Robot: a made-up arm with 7 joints.
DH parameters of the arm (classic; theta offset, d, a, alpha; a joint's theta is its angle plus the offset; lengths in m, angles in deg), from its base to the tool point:
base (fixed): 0 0 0 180
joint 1: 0 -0.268 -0.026 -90
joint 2: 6.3 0 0.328 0
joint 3: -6.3 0.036 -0.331 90
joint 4: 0 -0.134 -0.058 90
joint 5: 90 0.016 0.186 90
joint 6: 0 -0.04 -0.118 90
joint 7: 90 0.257 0.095 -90
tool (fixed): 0 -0.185 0 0
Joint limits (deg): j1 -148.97..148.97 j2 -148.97..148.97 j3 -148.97..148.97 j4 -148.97..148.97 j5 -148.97..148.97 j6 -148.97..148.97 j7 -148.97..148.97
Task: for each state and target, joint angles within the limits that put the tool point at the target. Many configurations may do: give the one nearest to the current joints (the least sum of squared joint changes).
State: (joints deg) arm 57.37 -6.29 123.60 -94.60 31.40 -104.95 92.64
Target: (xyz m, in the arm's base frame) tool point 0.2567 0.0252 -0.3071
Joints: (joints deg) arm 28.54 -15.33 109.08 -68.52 25.93 -94.23 87.51
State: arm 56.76 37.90 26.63 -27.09 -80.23 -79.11 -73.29
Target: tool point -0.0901 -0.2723 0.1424
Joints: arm 63.15 45.41 42.22 -32.83 -78.25 -66.61 -71.97
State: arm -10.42 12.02 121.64 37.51 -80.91 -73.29 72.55
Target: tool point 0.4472 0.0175 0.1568
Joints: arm 11.04 43.79 127.74 45.87 -68.33 -81.44 69.29
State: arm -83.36 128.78 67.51 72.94 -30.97 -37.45 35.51
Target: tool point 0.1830 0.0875 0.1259
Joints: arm -77.61 113.12 37.42 71.84 -39.80 -31.29 41.25
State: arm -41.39 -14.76 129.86 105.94 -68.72 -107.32 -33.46
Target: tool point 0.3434 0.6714 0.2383
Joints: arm -58.07 17.79 148.97 90.21 -68.78 -63.75 -42.06
